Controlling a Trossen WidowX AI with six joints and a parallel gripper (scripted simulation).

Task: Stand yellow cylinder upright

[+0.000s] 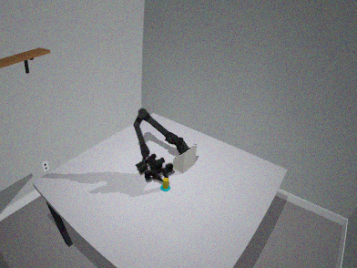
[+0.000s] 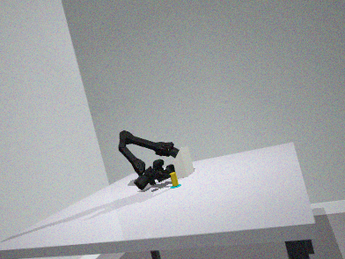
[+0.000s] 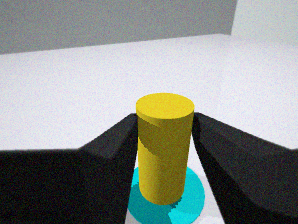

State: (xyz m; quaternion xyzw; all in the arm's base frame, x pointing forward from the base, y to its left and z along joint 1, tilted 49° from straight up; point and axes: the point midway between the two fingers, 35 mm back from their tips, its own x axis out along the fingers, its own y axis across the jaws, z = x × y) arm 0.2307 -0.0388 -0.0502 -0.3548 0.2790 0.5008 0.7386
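Now: the yellow cylinder 20 mm below my gripper tip. From my gripper tip the other things lie so: cyan circle (60 mm below).
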